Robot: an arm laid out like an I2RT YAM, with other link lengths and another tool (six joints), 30 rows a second.
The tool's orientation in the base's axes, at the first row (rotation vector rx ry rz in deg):
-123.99 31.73 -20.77
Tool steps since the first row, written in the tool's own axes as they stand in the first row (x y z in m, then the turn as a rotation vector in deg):
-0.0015 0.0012 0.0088 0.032 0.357 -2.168
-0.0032 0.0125 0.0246 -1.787 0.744 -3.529
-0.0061 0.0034 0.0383 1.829 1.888 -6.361
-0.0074 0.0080 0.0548 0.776 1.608 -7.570
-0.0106 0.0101 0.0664 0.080 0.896 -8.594
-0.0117 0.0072 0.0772 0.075 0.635 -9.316
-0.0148 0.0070 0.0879 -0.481 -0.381 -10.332
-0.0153 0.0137 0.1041 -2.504 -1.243 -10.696
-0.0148 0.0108 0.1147 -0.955 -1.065 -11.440
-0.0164 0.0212 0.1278 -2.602 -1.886 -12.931
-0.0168 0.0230 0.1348 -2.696 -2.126 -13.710
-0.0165 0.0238 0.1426 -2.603 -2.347 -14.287
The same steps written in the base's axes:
0.0023 0.0060 -0.0063 -1.018 -1.666 1.009
0.0048 0.0114 -0.0249 -3.280 -1.868 1.397
0.0107 0.0270 -0.0259 -1.713 -6.221 2.396
0.0156 0.0363 -0.0395 -3.077 -6.348 3.275
0.0174 0.0445 -0.0483 -3.940 -6.299 4.412
0.0220 0.0539 -0.0525 -4.194 -6.641 5.051
0.0241 0.0628 -0.0589 -4.854 -6.493 6.435
0.0290 0.0703 -0.0740 -6.529 -5.247 7.215
0.0349 0.0787 -0.0780 -5.570 -6.628 7.613
0.0365 0.0827 -0.0942 -7.428 -6.352 9.056
0.0388 0.0867 -0.0998 -7.789 -6.698 9.707
0.0423 0.0913 -0.1051 -7.905 -7.014 10.234

